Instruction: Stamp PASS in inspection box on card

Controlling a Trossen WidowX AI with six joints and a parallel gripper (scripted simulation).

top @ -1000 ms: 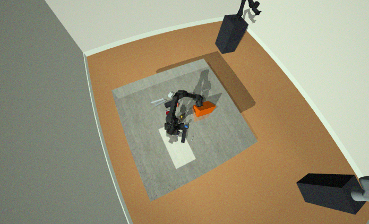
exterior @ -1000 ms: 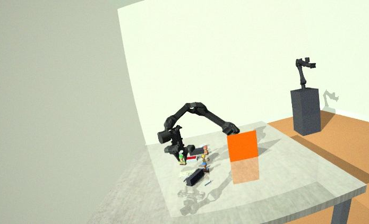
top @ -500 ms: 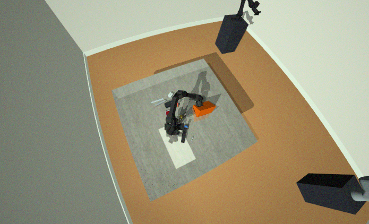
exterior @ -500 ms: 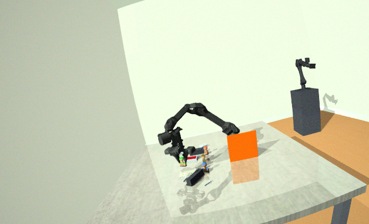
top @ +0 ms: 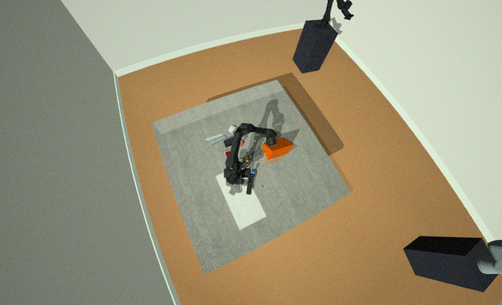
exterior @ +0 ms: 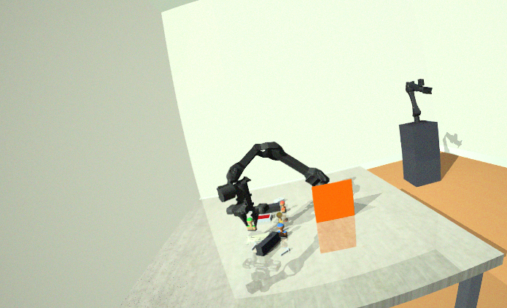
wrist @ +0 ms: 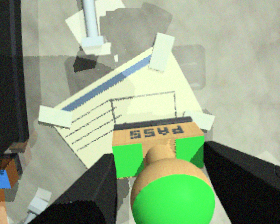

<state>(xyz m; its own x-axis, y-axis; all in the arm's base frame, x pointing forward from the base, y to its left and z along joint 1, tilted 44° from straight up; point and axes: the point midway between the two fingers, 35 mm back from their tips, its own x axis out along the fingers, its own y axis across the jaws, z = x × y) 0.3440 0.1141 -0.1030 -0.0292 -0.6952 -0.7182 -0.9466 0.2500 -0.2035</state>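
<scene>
The pale card is 2 cm behind my gripper tip and 7 cm below it. From my gripper tip the other things lie so: long black block: 7 cm behind, 9 cm to the left, 5 cm below; then blue stamp: 13 cm behind, 1 cm to the left, 5 cm below; then green-knobbed stamp: right at my gripper tip.
</scene>
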